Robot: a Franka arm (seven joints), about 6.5 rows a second.
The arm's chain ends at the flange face. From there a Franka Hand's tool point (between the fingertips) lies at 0.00 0.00 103.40 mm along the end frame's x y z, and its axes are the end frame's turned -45 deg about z.
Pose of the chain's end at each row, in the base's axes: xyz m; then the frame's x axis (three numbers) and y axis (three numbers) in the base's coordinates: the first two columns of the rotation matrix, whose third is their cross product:
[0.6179, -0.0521, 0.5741, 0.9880, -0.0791, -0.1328, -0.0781, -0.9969, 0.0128]
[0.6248, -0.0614, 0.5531, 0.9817, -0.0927, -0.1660, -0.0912, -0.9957, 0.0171]
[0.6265, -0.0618, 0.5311, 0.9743, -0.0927, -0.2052, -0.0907, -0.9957, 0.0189]
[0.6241, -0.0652, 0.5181, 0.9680, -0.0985, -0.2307, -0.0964, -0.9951, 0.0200]
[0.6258, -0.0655, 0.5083, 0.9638, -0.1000, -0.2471, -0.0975, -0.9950, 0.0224]
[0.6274, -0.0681, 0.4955, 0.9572, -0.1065, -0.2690, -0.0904, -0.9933, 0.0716]
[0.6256, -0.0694, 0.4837, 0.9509, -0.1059, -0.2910, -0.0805, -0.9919, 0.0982]
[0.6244, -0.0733, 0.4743, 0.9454, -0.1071, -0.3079, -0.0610, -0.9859, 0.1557]
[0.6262, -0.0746, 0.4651, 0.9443, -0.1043, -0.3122, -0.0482, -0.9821, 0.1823]
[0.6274, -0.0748, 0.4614, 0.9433, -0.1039, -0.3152, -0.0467, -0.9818, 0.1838]
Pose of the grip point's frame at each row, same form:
[0.6041, -0.0523, 0.4716, 0.7538, 0.6490, -0.1030, 0.6434, -0.7608, -0.0849]
[0.6075, -0.0616, 0.4512, 0.7587, 0.6385, -0.1295, 0.6297, -0.7696, -0.1053]
[0.6052, -0.0618, 0.4299, 0.7531, 0.6385, -0.1585, 0.6248, -0.7696, -0.1317]
[0.6002, -0.0649, 0.4175, 0.7526, 0.6340, -0.1773, 0.6163, -0.7733, -0.1490]
[0.6001, -0.0652, 0.4081, 0.7505, 0.6329, -0.1906, 0.6126, -0.7743, -0.1589]
[0.5990, -0.0727, 0.3962, 0.7408, 0.6271, -0.2408, 0.6129, -0.7777, -0.1396]
[0.5947, -0.0766, 0.3853, 0.7293, 0.6265, -0.2752, 0.6155, -0.7763, -0.1363]
[0.5913, -0.0866, 0.3772, 0.7116, 0.6214, -0.3278, 0.6254, -0.7729, -0.1076]
[0.5925, -0.0908, 0.3687, 0.7018, 0.6207, -0.3497, 0.6336, -0.7682, -0.0919]
[0.5934, -0.0912, 0.3651, 0.7000, 0.6208, -0.3528, 0.6340, -0.7677, -0.0929]

